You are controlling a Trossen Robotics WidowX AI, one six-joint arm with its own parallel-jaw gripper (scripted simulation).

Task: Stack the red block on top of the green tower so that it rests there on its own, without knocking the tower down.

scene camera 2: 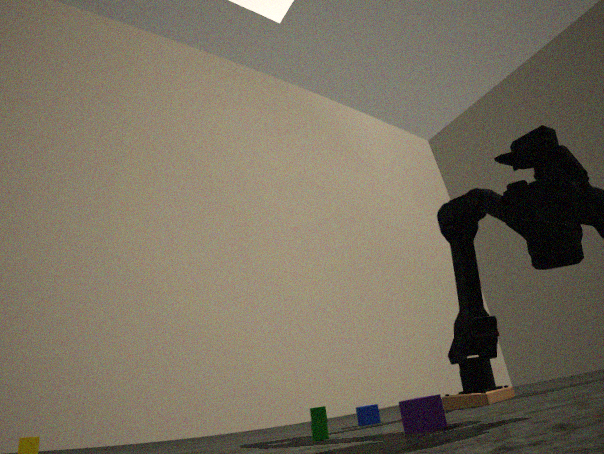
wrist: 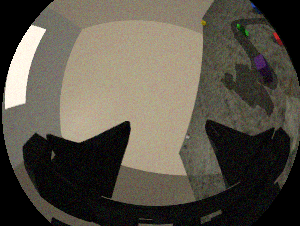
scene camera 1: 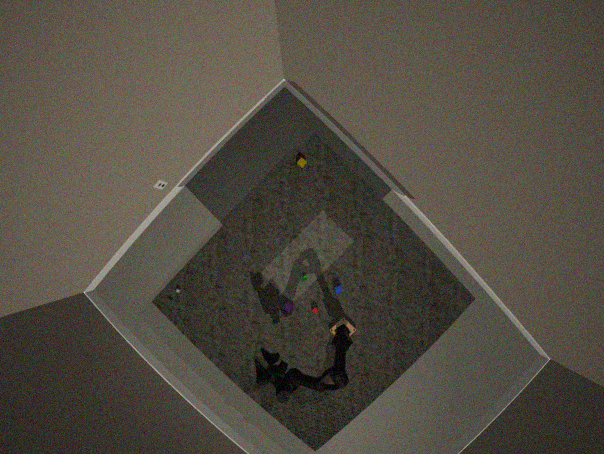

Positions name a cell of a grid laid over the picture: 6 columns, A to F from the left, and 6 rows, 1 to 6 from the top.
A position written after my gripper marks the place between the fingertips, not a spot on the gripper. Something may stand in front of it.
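Gripper visibility: my gripper appears in the wrist view (D4), scene camera 1 (C5) and scene camera 2 (F3).
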